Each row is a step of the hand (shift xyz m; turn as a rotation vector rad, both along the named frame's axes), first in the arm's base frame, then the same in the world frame.
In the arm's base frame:
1: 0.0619 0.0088 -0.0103 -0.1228 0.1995 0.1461
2: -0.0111 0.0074 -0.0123 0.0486 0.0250 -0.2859
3: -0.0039 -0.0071 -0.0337 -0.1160 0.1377 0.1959
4: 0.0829 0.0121 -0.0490 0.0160 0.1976 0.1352
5: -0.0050 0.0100 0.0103 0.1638 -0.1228 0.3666
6: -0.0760 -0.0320 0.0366 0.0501 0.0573 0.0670
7: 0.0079 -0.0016 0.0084 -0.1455 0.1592 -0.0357
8: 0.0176 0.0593 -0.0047 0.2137 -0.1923 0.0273
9: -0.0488 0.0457 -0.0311 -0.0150 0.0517 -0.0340
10: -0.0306 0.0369 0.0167 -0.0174 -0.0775 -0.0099
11: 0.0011 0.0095 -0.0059 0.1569 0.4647 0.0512
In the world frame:
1: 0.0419 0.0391 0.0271 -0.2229 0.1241 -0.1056
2: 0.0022 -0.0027 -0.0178 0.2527 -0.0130 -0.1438
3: 0.0261 -0.0149 -0.0172 -0.2479 0.0884 -0.0390
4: 0.0843 0.0452 0.0165 -0.1349 0.1968 -0.0258
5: -0.0129 0.0075 -0.0029 -0.1793 0.0679 0.3735
6: -0.0668 -0.0601 -0.0081 -0.0356 0.0879 0.0358
7: -0.0020 0.0048 0.0104 -0.0825 0.0409 -0.1982
8: 0.0031 0.0566 -0.0252 0.1340 -0.0318 0.2538
9: -0.0109 0.0035 -0.0728 0.0095 0.0264 -0.0572
10: -0.0374 0.0164 -0.0301 0.0120 -0.0743 0.0274
11: 0.0037 0.0070 -0.0080 -0.0353 0.4725 -0.1366

